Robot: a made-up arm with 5 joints.
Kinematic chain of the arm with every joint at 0, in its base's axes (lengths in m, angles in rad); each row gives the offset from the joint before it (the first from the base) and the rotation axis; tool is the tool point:
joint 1: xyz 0 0 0.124 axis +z
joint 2: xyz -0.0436 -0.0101 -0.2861 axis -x
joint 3: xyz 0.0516 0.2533 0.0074 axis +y
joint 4: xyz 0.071 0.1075 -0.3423 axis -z
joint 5: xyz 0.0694 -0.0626 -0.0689 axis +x
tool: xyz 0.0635 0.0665 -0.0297
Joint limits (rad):
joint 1: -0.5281..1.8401
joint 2: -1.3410..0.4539
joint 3: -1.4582..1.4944
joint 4: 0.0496..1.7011
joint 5: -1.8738..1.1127
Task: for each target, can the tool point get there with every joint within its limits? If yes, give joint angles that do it. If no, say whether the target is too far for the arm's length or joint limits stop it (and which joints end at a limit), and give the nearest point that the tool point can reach.
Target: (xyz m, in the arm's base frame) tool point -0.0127 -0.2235 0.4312
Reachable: no: joint limits stop it (at a limit: joint 1, joint 2, joint 3, joint 4, joint 5) | nearest point 0.2918 -0.2802 0.2148 | short by 0.378 m
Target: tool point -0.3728 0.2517 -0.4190
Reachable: yes | joints 0.8598 -0.5981 0.3588 1.1442 -0.4696
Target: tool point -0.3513 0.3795 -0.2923
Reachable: yes | joints 1.5245 -0.6658 -0.6000 0.9503 -1.1258
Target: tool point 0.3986 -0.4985 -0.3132
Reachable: no: joint limits stop it (at a limit: joint 1, joint 2, joint 5) | nearest point 0.4283 -0.1525 -0.3989 | short by 0.358 m
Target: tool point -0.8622 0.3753 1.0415
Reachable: no: too far | nearest point -0.4648 0.2023 0.1359 | short by 1.004 m
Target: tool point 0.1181 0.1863 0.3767
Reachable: no: joint limits stop it (at a limit: joint 3, joint 4, joint 5) | nearest point 0.2106 0.3321 0.2242 | short by 0.230 m
